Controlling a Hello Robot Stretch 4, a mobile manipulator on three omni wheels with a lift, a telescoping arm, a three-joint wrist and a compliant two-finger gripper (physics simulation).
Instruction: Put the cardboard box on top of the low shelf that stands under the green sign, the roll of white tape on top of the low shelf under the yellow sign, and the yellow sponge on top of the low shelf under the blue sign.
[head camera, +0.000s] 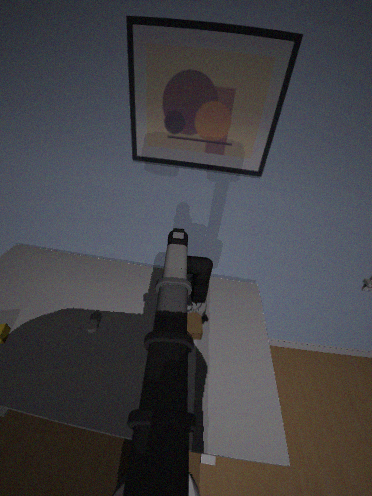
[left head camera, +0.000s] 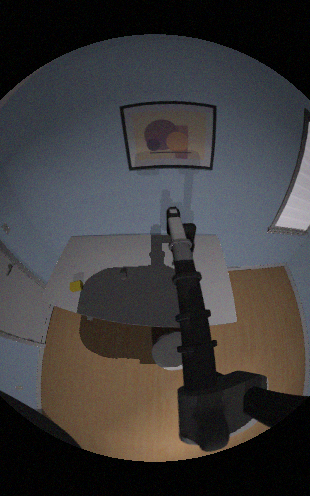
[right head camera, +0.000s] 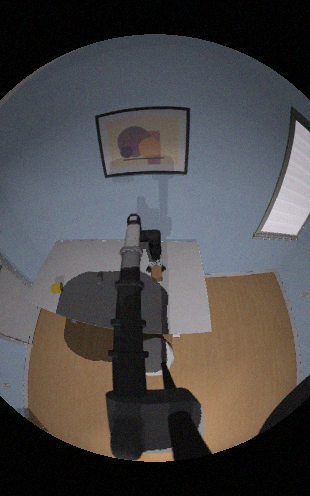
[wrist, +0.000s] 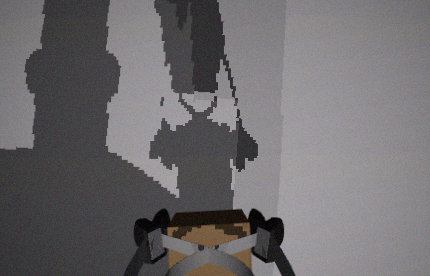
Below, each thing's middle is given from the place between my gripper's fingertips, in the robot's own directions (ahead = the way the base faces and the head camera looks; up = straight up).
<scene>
The framed picture (head camera: 207, 95) lies 720 mm above my hand, 410 mm ahead of it and 40 mm to the left of it.
</scene>
